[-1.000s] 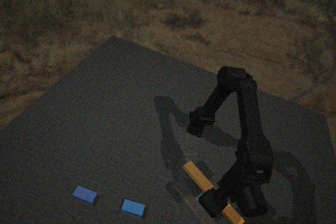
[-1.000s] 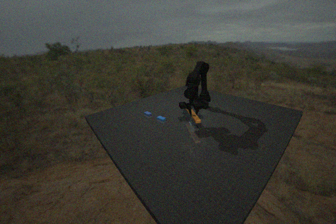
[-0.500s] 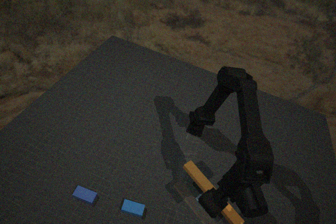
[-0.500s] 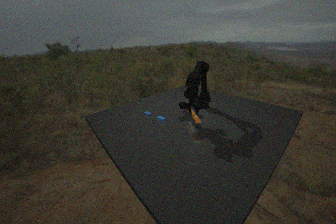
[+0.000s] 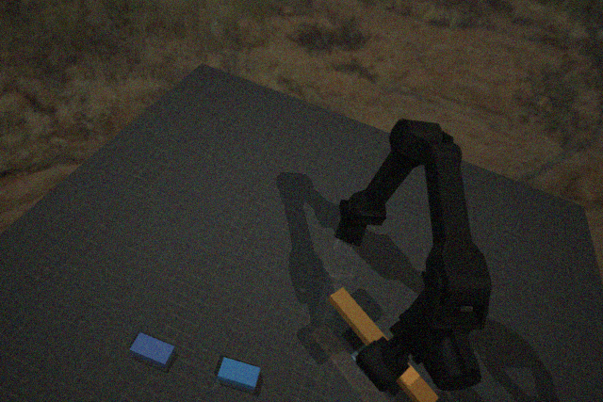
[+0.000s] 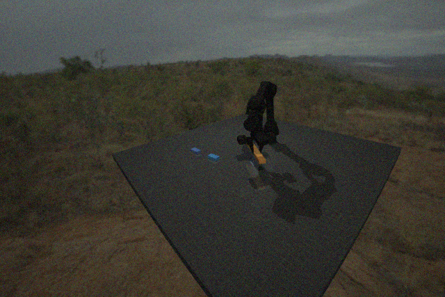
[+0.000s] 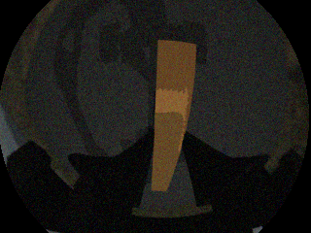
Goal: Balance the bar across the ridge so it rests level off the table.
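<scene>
Right now my gripper tip is 20 mm to the left of the orange bar and 10 mm past it.
</scene>
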